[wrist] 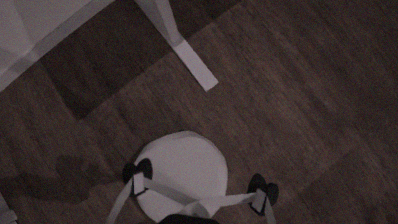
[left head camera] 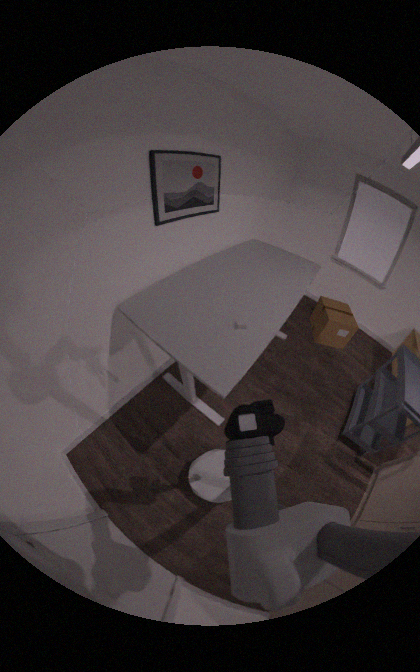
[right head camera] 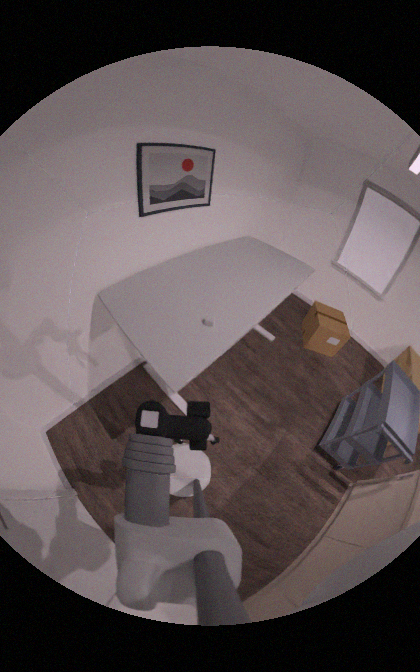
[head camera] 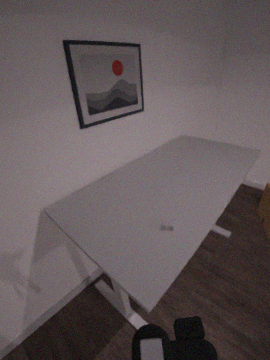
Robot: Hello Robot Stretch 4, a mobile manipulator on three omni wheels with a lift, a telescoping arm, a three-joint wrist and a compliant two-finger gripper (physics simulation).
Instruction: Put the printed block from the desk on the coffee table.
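Pixels of known places: gripper, fingertip midpoint: [wrist: 200,179]; robot's base, link origin: [wrist: 183,173].
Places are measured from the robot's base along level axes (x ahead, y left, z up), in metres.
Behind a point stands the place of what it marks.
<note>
The printed block [head camera: 166,228] @[x 0.642, y -0.110, z 0.936 m] [left head camera: 240,326] [right head camera: 207,322] is small and grey and lies on the pale desk [head camera: 150,190] @[x 0.960, y -0.073, z 0.922 m] [left head camera: 210,290] [right head camera: 180,285], towards its near right edge. In the wrist view my gripper [wrist: 200,179] @[x 0.171, y -0.087, z 0.793 m] is open, with its two dark fingertips wide apart and no object between them. It hangs off the near end of the desk, above my white round base and the wood floor. In the head views the black wrist body shows beyond the desk's near corner, apart from the block. I cannot make out a coffee table for certain.
A cardboard box [left head camera: 334,322] [right head camera: 325,330] stands on the floor right of the desk. A blue-grey shelved frame stands further right, with another box behind it. A desk foot [wrist: 197,65] reaches across the floor. A beige surface is at the lower right. A framed picture [head camera: 107,82] @[x 1.289, y 0.128, z 1.502 m] hangs above the desk.
</note>
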